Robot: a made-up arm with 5 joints.
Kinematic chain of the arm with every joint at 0, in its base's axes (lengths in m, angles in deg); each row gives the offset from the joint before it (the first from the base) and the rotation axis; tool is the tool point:
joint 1: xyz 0 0 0.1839 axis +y
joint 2: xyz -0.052 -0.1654 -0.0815 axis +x
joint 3: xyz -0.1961 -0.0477 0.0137 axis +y
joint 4: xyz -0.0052 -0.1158 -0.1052 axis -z
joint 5: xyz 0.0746 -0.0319 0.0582 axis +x
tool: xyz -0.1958 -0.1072 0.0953
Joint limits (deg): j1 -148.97..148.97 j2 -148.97..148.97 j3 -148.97..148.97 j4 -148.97..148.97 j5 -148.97..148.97
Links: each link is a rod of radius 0.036 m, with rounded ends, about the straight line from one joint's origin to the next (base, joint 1, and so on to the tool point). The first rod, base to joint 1, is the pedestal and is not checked.
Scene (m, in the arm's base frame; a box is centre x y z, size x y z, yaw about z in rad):
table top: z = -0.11
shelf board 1: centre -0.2 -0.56 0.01 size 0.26 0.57 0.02 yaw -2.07
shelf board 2: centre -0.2 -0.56 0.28 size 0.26 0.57 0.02 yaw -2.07
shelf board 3: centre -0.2 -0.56 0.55 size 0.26 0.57 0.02 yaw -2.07
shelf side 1: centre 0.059 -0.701 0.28 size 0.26 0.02 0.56 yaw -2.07
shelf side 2: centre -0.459 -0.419 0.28 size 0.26 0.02 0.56 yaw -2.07
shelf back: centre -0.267 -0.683 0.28 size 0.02 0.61 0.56 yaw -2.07
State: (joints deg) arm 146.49 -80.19 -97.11 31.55 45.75
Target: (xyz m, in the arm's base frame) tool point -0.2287 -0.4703 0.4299
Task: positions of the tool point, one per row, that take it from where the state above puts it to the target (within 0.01 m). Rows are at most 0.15 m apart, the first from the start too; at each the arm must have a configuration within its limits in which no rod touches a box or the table.
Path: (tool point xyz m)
1: 0.1873 -0.4337 0.2648
2: 0.1204 -0.4687 0.3561
3: 0.0191 -0.4864 0.4210
4: -0.1028 -0.4866 0.4473
5: -0.2287 -0.4703 0.4299

